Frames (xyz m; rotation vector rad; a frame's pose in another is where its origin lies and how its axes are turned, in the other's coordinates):
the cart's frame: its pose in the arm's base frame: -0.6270 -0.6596 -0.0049 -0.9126 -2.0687 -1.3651
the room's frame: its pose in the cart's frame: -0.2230 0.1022 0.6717 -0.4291 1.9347 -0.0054
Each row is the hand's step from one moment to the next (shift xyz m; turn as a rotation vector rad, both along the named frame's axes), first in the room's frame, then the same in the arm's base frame.
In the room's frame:
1: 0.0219 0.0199 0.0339 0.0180 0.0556 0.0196
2: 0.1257 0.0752 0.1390 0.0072 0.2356 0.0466
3: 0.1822 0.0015 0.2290 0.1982 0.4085 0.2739
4: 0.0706 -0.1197 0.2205 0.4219 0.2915 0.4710
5: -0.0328 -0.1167 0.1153 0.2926 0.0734 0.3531
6: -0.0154 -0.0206 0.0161 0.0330 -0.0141 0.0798
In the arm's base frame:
1: 0.0044 -0.0248 0.0373 0.0426 -0.0200 0.0398
2: 0.0131 -0.1374 0.1474 0.1941 -0.0127 0.1411
3: -0.0900 -0.2007 0.1931 0.2604 -0.2233 0.4044
4: -0.1994 -0.0879 0.1429 0.0777 -0.4618 0.5153
5: -0.1553 0.0239 0.0574 -0.0740 -0.3215 0.3268
6: -0.0259 0.0142 0.0070 -0.0455 -0.0394 0.0635

